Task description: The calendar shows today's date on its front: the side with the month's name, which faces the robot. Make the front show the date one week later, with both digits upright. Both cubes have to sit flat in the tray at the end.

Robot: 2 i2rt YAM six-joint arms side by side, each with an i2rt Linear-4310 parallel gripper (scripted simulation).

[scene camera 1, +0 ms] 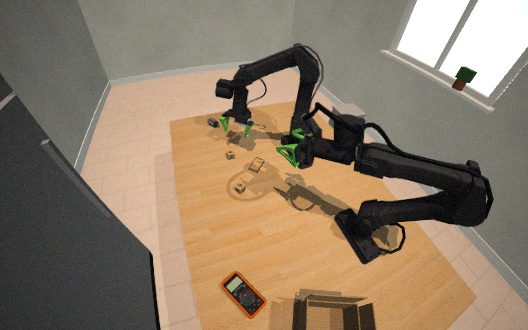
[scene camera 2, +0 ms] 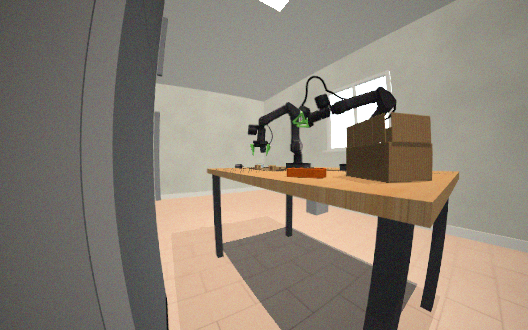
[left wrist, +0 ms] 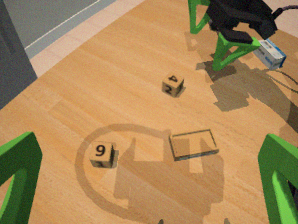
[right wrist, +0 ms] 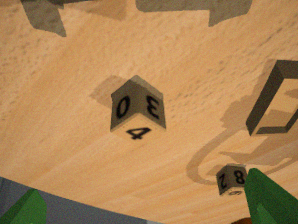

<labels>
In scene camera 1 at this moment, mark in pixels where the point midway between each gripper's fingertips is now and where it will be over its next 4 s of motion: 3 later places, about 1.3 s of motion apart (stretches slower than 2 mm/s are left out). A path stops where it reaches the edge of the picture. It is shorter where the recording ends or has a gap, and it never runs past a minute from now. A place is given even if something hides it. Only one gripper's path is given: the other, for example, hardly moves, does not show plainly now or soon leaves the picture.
My left gripper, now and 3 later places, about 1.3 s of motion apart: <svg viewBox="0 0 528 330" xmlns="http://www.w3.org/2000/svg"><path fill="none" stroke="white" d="M284 140L291 147L290 142L288 140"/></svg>
</labels>
